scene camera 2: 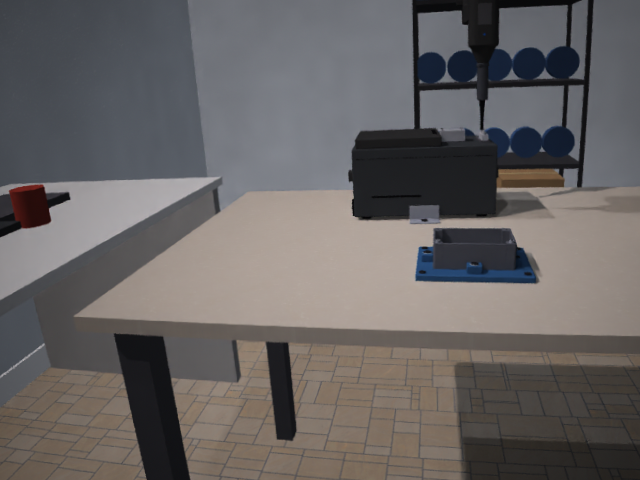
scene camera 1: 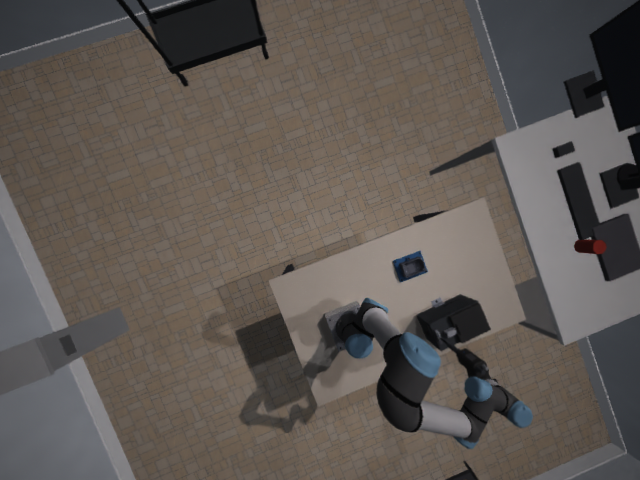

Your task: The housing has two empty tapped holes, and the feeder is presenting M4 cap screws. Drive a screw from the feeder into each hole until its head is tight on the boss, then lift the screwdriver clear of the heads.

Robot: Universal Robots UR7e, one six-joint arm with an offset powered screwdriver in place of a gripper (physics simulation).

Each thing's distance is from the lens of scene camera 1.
black screw feeder (scene camera 1: 442,322): 1.42 m
